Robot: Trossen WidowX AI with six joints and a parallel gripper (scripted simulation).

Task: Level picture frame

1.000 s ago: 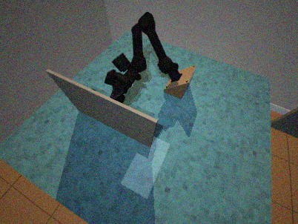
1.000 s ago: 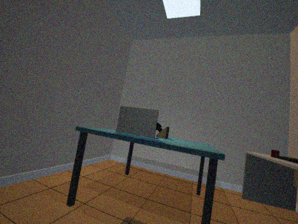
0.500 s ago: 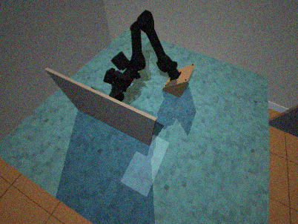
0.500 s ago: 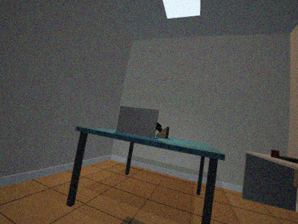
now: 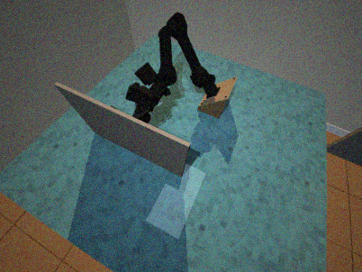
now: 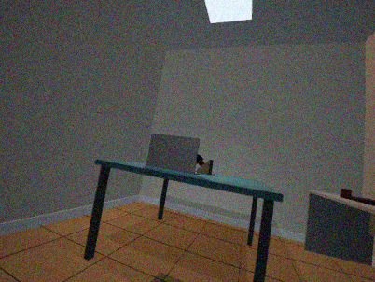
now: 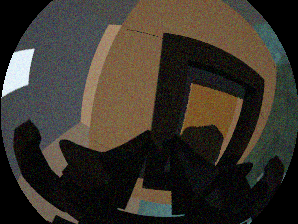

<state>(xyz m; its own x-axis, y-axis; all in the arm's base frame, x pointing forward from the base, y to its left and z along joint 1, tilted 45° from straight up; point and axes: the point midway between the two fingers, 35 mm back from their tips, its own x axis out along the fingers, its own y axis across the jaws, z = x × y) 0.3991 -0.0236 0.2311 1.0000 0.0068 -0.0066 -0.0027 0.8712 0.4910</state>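
My gripper tip is 10 mm short of the picture frame, 20 mm to the left of it and 50 mm above it. The rest, counted from my gripper tip: wall panel: 20 mm ahead, 10 mm to the right, 60 mm below.
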